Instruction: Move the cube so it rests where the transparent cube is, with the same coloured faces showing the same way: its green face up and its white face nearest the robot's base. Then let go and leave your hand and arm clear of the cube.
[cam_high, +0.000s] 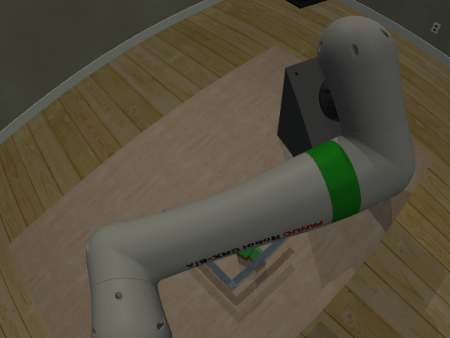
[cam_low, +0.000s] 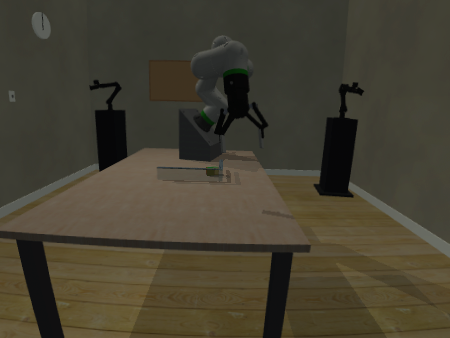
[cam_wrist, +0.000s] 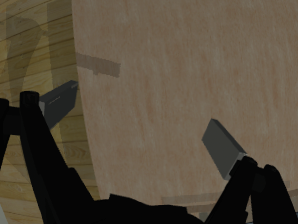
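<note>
The wall is 380 mm behind my hand, 130 mm to the right of it and 170 mm below it. From my hand the other things lie so: transparent cube: 390 mm behind, 160 mm to the right, 190 mm below.
</note>
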